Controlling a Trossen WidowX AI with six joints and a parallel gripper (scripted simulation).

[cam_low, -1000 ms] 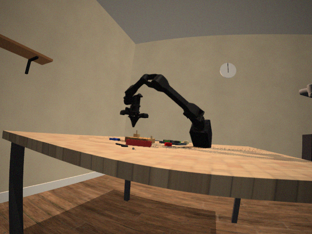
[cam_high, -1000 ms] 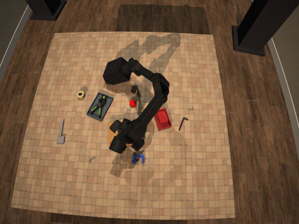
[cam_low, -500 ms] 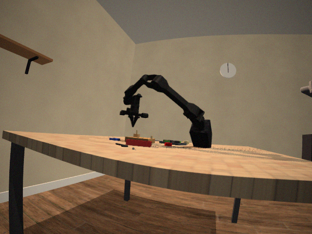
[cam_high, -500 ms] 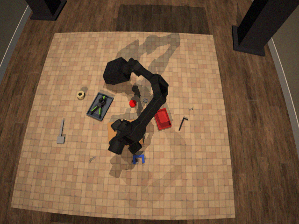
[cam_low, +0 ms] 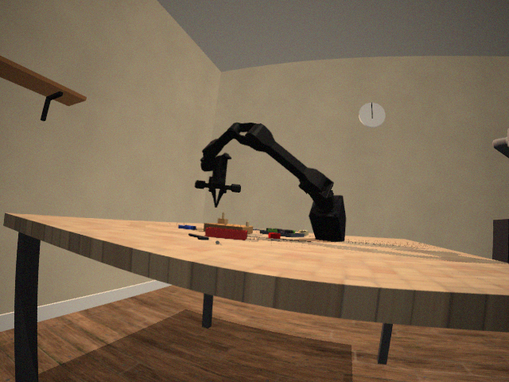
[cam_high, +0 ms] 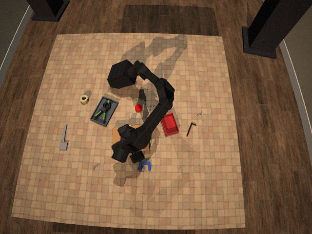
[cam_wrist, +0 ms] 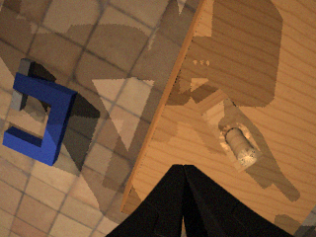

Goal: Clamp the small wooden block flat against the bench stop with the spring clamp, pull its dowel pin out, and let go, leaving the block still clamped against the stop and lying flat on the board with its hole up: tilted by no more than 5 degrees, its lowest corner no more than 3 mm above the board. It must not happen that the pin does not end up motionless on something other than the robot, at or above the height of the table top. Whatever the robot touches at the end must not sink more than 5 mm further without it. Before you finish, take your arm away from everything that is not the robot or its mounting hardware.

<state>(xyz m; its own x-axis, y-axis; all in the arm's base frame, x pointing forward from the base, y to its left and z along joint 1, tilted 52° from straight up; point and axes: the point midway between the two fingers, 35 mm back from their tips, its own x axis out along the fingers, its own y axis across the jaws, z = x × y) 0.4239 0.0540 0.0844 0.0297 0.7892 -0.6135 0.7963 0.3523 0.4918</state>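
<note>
Now: hand 8 cm above the dowel pin, 3 cm past it and 2 cm to the left of it. Round my hand: small wooden block (9 cm below, 3 cm behind, 2 cm to the right); then wooden board (12 cm below, 6 cm behind, 3 cm to the right); then red bin (18 cm behind, 17 cm to the left, 12 cm below).
</note>
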